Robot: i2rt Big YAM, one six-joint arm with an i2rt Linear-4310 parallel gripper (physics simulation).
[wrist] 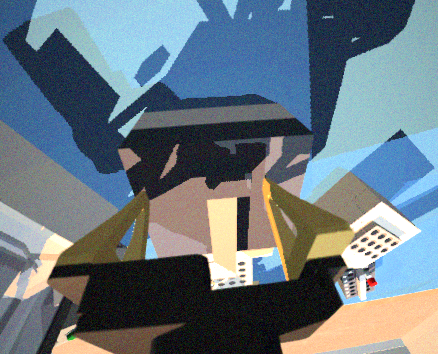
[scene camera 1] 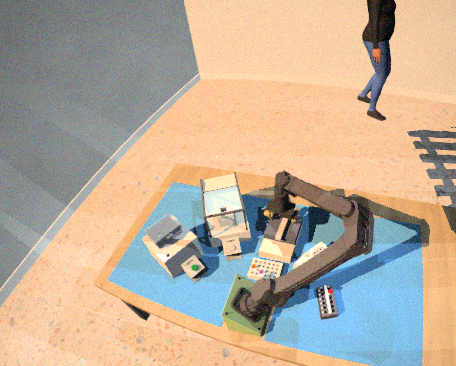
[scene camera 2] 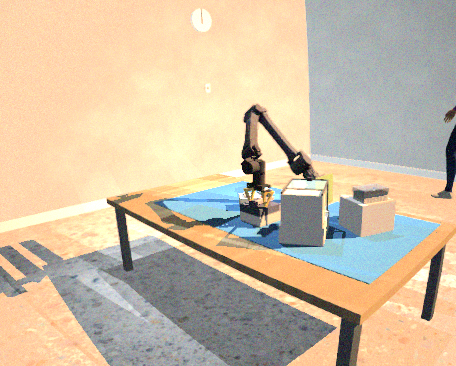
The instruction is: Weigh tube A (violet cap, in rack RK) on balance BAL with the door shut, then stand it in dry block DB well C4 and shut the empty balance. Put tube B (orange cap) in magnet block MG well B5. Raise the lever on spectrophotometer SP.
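My gripper (scene camera 1: 282, 215) (scene camera 2: 260, 202) (wrist: 205, 190) is open and empty, pointing down over a brown-topped box (scene camera 1: 285, 251) (scene camera 2: 261, 216) (wrist: 185, 215) with a cream strip along its top, possibly the spectrophotometer. Whether the fingers touch it I cannot tell. The white rack (scene camera 1: 274, 272) (wrist: 232, 281) stands in front of the box; in scene camera 1 it holds an orange cap (scene camera 1: 253, 266) and a violet cap (scene camera 1: 261, 272). The glass-topped balance (scene camera 1: 231, 225) (scene camera 2: 302, 217) stands beside the box; its door state is unclear. The white dry block (scene camera 1: 306, 256) (wrist: 382, 240) is partly behind the arm. The dark magnet block (scene camera 1: 327, 307) (wrist: 349, 285) lies beyond it.
A grey-lidded instrument (scene camera 1: 186, 252) (scene camera 2: 367, 217) stands left of the balance in scene camera 1, with a green button (scene camera 1: 195, 268) on its pad. A red cap (scene camera 1: 330, 291) (wrist: 371, 282) shows at the magnet block. The arm's green base (scene camera 1: 235, 320) is near the table's front edge.
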